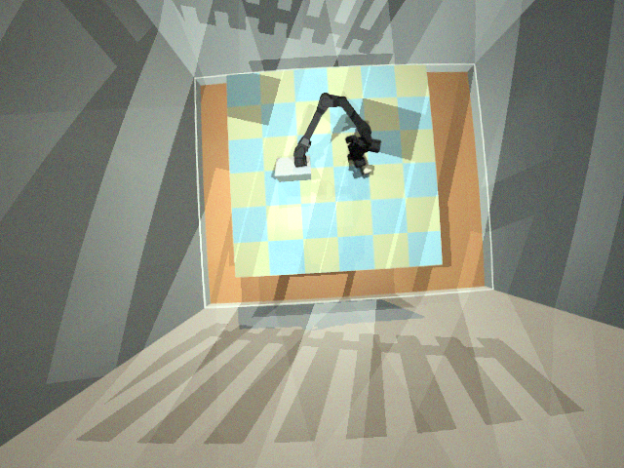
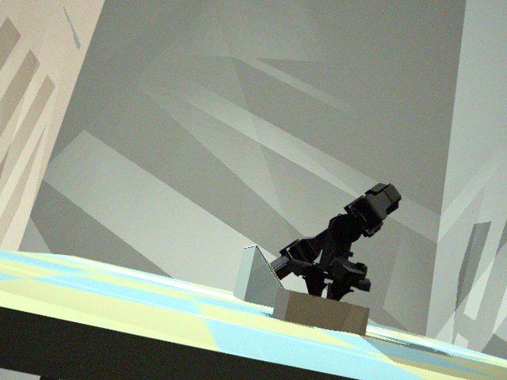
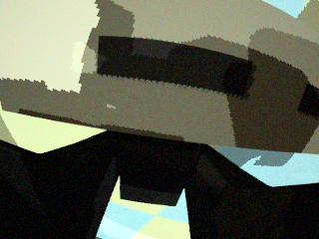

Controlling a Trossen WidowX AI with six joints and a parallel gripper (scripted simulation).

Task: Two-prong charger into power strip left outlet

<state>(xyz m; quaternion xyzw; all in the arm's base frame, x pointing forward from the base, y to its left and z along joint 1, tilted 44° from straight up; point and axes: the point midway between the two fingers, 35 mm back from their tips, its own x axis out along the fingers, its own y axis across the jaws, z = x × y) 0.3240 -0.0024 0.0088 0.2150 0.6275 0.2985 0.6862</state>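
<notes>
My gripper tip is now 20 mm short of the dark charger and 10 mm below it.
</notes>
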